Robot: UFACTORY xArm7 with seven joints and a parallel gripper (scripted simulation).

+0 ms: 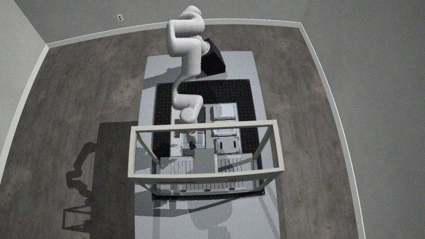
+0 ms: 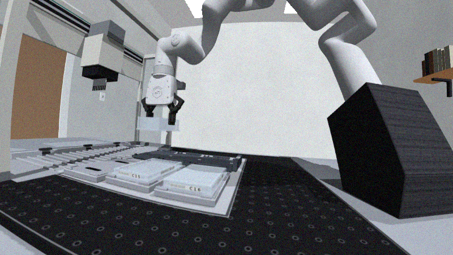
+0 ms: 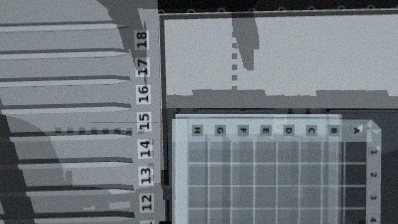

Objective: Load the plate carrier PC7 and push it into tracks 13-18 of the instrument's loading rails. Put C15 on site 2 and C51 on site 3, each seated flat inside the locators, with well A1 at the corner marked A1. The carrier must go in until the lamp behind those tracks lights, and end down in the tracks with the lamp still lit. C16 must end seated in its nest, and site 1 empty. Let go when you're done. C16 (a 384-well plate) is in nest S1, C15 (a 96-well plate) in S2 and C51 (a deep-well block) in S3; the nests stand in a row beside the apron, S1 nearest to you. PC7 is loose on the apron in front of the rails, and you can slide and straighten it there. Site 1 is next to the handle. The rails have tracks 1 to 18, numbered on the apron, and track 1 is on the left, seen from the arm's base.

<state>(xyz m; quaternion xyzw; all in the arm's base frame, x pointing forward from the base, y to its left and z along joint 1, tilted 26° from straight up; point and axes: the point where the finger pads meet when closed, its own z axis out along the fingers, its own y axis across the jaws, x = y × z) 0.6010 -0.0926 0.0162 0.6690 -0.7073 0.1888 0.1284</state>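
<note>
Now: hand 11 cm past the dark carrier PC7, 1 cm to the right of it and 11 cm above it. The rest, counted from my hand: nest S2: 10 cm behind, 19 cm to the left, 12 cm below; deep-well block C51: 1 cm below; nest S3: 1 cm ahead, 20 cm to the left, 12 cm below.
</note>
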